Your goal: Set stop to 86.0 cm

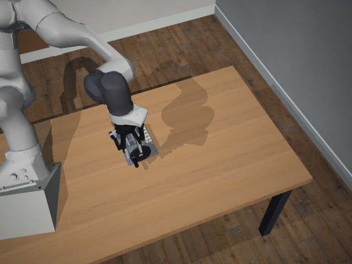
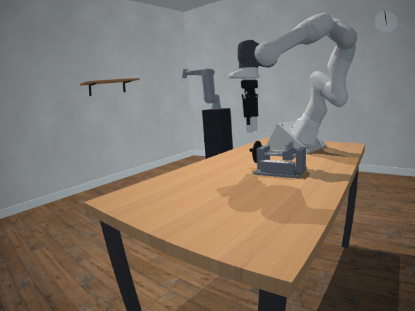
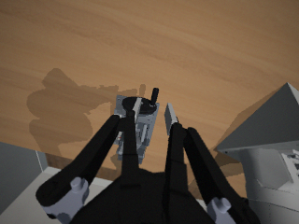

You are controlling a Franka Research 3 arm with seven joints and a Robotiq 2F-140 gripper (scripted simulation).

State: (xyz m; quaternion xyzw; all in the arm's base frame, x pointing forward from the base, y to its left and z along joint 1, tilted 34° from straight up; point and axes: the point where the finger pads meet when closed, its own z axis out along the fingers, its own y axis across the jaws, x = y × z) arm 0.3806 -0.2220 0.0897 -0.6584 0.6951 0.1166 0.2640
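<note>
My gripper is now 120 mm above the black handwheel, 20 mm to the right of it and 10 mm short of it. Also, from my hand: sliding stop block (190 mm to the left, 100 mm below, 50 mm ahead).
</note>
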